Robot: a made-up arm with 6 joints.
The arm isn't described. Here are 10 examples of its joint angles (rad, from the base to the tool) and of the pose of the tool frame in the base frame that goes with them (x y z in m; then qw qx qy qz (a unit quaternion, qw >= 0)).
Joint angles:
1: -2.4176 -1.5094 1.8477 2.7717 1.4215 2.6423
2: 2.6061 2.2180 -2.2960 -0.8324 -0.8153 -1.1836
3: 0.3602 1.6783 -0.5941 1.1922 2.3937 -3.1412
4: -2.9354 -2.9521 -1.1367 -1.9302 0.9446 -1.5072
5: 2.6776 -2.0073 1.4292 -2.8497 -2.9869 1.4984
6: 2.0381 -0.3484 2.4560 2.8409 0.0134 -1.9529
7: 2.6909 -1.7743 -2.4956 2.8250 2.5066 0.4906
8: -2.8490 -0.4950 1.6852 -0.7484 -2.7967 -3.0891
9: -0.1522 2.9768 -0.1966 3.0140 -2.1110 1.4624
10: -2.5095 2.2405 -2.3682 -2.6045 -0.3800 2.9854
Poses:
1: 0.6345 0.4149 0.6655 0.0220 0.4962 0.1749 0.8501
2: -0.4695 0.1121 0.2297 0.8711 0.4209 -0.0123 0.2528
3: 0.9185 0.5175 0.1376 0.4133 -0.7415 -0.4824 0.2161
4: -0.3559 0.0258 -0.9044 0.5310 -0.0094 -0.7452 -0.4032
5: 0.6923 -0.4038 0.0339 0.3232 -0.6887 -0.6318 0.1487
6: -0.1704 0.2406 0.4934 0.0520 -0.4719 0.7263 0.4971
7: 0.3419 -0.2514 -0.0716 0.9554 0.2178 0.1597 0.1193
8: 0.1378 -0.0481 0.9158 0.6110 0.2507 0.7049 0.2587
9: 0.1019 0.0073 -1.0113 0.5143 0.4575 -0.4478 -0.5706
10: -0.4104 -0.3976 0.2729 0.4750 0.0864 0.1081 -0.8690
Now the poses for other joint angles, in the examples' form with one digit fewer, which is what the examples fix.
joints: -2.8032 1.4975 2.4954 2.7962 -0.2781 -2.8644
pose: -0.220 -0.105 -0.210 0.113 -0.827 -0.190 -0.517
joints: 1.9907 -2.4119 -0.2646 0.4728 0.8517 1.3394
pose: 0.256 -0.835 -0.899 0.011 -0.028 0.802 -0.596
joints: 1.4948 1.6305 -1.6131 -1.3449 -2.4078 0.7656
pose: -0.109 0.735 0.380 0.320 -0.286 -0.888 0.166
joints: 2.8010 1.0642 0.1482 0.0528 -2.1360 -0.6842
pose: -0.885 0.277 0.745 0.441 0.434 0.102 0.779
